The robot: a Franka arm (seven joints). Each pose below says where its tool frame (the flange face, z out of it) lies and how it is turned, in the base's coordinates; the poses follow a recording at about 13 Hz.
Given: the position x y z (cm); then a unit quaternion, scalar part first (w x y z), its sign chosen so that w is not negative.
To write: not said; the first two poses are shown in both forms.
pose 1, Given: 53.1 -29.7 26.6 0.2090 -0.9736 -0.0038 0.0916
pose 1, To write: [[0.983 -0.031 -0.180 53.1], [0.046 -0.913 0.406 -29.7], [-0.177 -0.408 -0.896 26.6], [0 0 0 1]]
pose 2, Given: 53.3 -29.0 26.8 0.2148 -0.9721 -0.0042 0.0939
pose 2, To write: [[0.982 -0.032 -0.184 53.3], [0.049 -0.908 0.417 -29.0], [-0.181 -0.418 -0.890 26.8], [0 0 0 1]]
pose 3, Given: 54.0 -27.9 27.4 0.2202 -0.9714 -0.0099 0.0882
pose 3, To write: [[0.984 -0.020 -0.176 54.0], [0.058 -0.903 0.426 -27.9], [-0.167 -0.430 -0.887 27.4], [0 0 0 1]]
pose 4, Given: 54.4 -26.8 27.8 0.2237 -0.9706 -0.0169 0.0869
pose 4, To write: [[0.984 -0.006 -0.176 54.4], [0.072 -0.899 0.431 -26.8], [-0.161 -0.437 -0.885 27.8], [0 0 0 1]]
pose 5, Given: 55.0 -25.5 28.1 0.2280 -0.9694 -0.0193 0.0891
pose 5, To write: [[0.983 -0.003 -0.182 55.0], [0.078 -0.895 0.439 -25.5], [-0.164 -0.445 -0.880 28.1], [0 0 0 1]]
